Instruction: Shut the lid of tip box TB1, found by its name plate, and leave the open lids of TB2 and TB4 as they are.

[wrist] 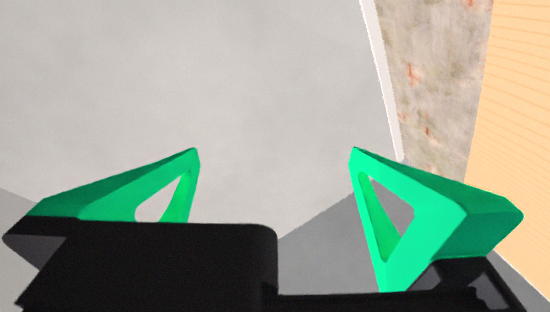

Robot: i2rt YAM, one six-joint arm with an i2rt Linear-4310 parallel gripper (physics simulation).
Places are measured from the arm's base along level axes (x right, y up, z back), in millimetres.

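Pixels of known places: gripper, fingertip midpoint: (274, 156).
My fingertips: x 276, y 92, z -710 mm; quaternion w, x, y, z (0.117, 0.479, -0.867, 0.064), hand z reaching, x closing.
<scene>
Behind a point stands the place of what it marks.
My gripper (274, 156) {x 276, y 92, z -710 mm} is open, its two green fingers wide apart with no object between them. Tip boxes TB1, TB2 and TB4, their lids and name plates do not show in the wrist view. A broad light grey surface (240, 80) lies beyond the fingers and fills the left and middle of the view.
The grey surface ends at a pale raised edge (382, 70) on the right. Past it are a mottled stone-like strip (435, 75) with reddish spots and a light wooden surface (515, 110) {x 60, y -198, z -762 mm} at the far right. Darker shadow falls on the grey surface under the gripper.
</scene>
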